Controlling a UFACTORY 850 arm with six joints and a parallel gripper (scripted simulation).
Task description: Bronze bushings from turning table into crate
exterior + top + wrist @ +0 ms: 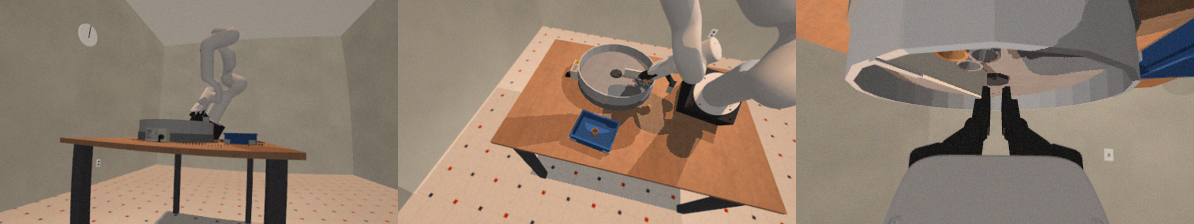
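My hand is 14 cm short of the grey turning table, 8 cm above it and 5 cm to the left of it. Also, from my hand: blue crate: 32 cm to the left, 16 cm ahead, 11 cm below.
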